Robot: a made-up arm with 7 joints.
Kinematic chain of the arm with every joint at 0, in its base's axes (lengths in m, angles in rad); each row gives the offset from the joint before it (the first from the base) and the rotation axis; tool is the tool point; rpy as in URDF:
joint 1: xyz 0 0 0.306 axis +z
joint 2: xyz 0 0 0 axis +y
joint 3: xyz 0 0 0.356 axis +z
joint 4: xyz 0.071 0 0 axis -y
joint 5: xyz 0.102 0 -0.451 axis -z
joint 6: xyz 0 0 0 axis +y
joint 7: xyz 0.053 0 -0.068 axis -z
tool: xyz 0 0 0 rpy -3.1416 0 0
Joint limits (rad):
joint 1: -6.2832..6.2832
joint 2: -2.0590..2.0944
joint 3: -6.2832..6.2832
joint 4: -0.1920..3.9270
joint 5: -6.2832..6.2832
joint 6: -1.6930..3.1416
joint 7: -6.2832..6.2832
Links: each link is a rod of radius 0.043 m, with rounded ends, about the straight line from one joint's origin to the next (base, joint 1, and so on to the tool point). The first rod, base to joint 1, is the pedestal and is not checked.
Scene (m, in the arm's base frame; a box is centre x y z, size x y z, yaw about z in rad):
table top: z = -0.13
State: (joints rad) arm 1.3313 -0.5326 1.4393 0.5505 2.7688 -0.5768 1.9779
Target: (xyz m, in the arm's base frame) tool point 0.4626 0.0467 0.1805
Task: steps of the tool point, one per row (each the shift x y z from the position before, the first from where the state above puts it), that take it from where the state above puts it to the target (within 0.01 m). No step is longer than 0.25 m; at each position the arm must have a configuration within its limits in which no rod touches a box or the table.
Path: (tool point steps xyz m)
1: 0.0964 0.1454 0.0336
2: 0.1776 0.0912 0.0020
3: 0.2155 -0.0103 -0.0322
4: 0.1869 -0.1263 -0.0601
5: 0.0937 -0.2147 -0.0733

